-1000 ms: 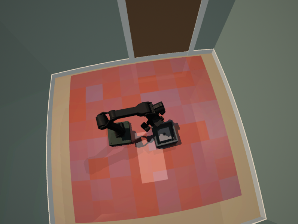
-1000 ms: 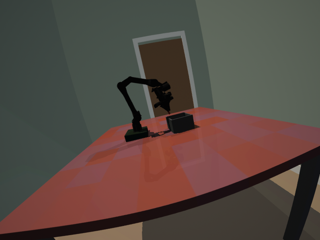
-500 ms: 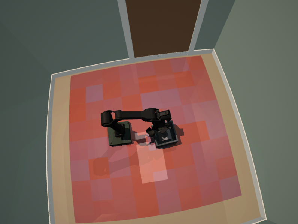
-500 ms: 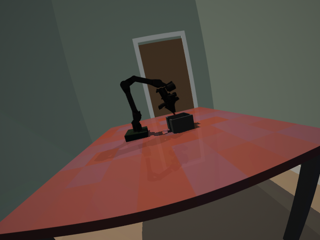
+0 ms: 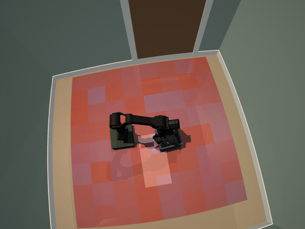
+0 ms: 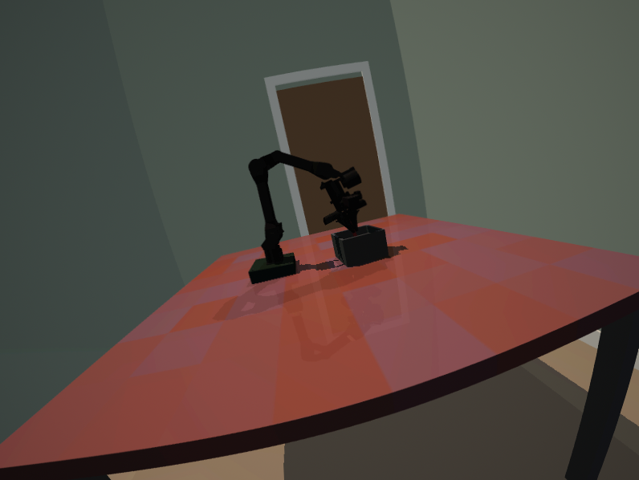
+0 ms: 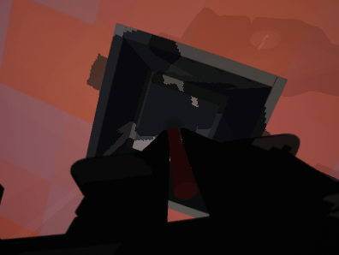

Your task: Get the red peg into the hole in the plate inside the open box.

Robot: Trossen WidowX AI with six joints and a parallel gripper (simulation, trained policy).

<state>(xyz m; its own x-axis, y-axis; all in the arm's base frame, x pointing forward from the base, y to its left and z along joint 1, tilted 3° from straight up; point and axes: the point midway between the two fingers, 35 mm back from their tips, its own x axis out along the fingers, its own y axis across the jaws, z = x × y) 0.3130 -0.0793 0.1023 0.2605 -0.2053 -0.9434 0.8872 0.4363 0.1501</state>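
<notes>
Right now my gripper tip is 10 mm to the right of the red peg, 10 mm below it and 10 mm past it. Round my gripper tip: dark box (70 mm below); light plate (50 mm below).
</notes>
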